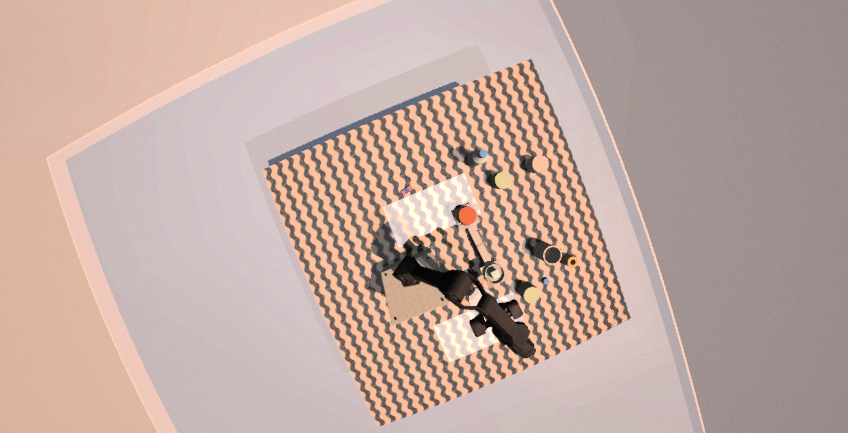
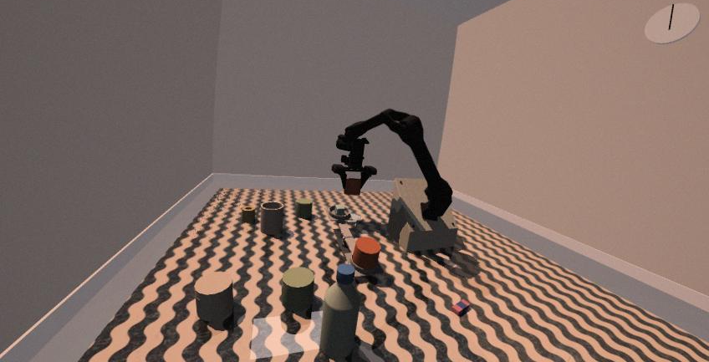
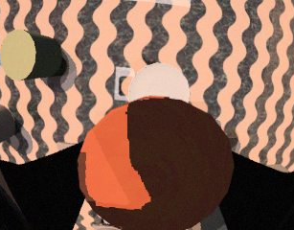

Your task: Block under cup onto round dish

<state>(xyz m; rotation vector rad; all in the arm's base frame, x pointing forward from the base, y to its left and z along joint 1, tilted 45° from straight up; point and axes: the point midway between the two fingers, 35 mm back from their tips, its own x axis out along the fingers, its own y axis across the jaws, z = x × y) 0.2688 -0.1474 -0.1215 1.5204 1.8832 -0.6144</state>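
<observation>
Right now the pale green block is 10 cm to the left of my gripper tip, 6 cm below it and 6 cm ahead of it. Also, from my gripper tip: grey mug: 31 cm ahead, 12 cm to the left, 10 cm below; yellow ring: 41 cm ahead, 12 cm below, 4 cm to the left; round dish: 14 cm below, 2 cm to the right, 1 cm behind.
</observation>
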